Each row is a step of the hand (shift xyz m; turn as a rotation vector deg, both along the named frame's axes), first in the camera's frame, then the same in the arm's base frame.
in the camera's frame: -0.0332 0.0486 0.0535 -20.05 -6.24 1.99
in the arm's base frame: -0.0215 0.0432 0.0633 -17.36 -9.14 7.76
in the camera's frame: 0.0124 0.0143 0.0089 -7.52 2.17 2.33
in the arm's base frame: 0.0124 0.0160 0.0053 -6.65 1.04 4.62
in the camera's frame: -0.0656 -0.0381 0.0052 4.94 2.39 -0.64
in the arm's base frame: -0.0547 -0.0474 0.0233 4.11 3.09 -2.02
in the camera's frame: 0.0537 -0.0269 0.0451 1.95 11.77 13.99
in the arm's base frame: 0.0683 -0.0186 0.0252 4.51 11.94 13.24
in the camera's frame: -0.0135 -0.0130 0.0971 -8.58 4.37 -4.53
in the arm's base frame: 0.0192 -0.0148 0.0959 -10.09 3.05 -1.48
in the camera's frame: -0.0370 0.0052 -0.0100 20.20 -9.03 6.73
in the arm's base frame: -0.0386 -0.0003 0.0021 22.35 -5.94 -0.21
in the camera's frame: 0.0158 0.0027 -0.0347 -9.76 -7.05 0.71
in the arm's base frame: 0.0037 0.0050 -0.0377 -7.96 -8.42 3.35
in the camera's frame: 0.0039 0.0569 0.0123 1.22 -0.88 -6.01
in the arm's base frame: -0.0005 0.0569 0.0131 -0.59 -0.69 -6.13
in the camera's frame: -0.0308 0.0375 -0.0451 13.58 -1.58 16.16
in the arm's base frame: -0.0482 0.0325 -0.0317 18.00 0.45 11.13
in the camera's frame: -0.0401 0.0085 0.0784 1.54 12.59 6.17
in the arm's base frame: -0.0146 0.0025 0.0872 1.59 12.68 5.96
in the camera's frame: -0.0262 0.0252 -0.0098 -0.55 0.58 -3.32
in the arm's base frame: -0.0312 0.0210 -0.0001 -1.63 0.49 -2.96
